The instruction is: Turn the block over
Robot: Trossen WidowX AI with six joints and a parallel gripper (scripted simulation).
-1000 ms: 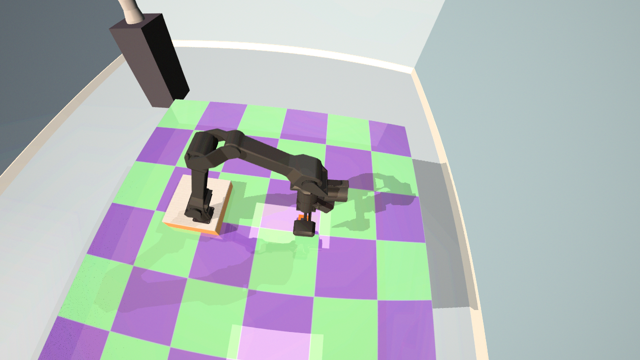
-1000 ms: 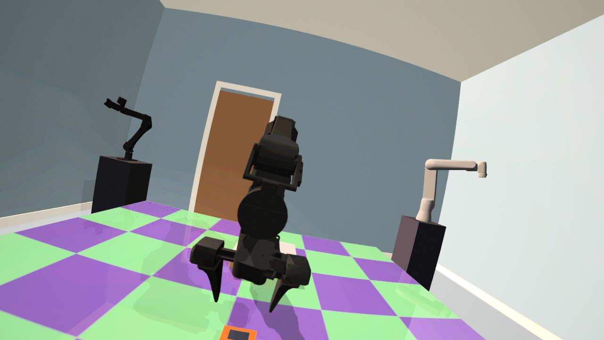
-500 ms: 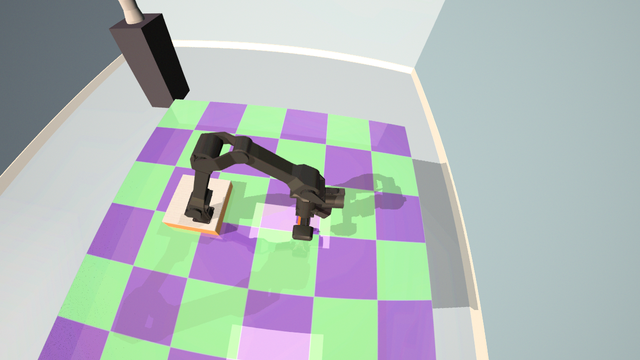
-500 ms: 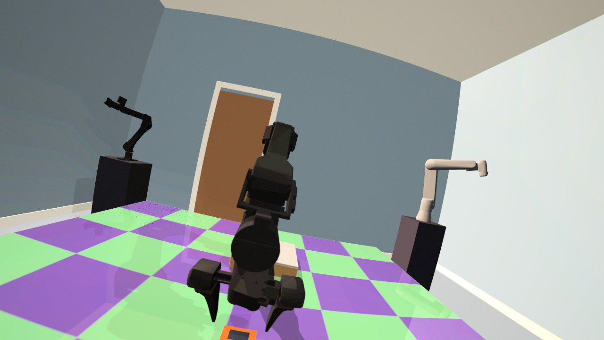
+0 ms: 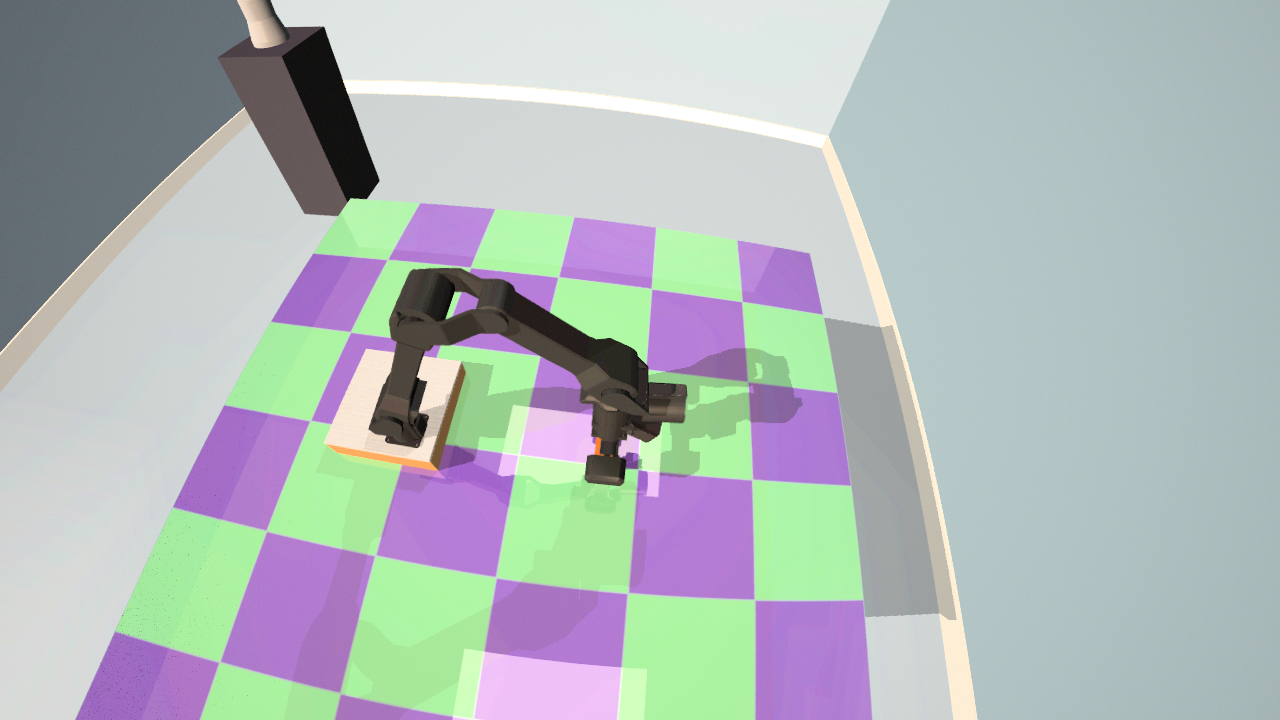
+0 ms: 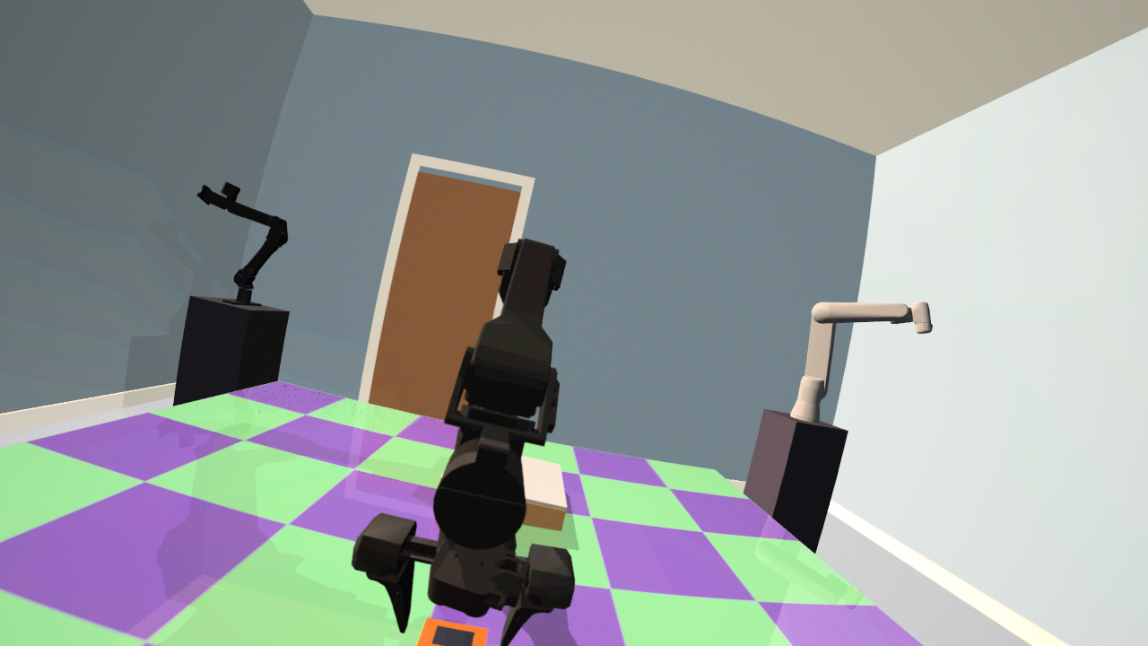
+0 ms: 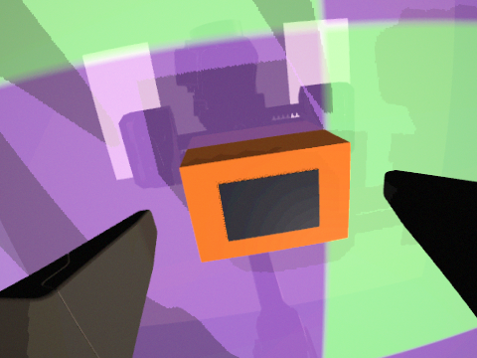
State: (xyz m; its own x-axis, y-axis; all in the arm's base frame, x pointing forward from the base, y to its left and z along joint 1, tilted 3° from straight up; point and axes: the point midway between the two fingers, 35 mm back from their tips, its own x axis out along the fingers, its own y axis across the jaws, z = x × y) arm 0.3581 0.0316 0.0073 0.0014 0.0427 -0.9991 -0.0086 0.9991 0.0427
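Right now the block is 1 cm below my gripper tip.
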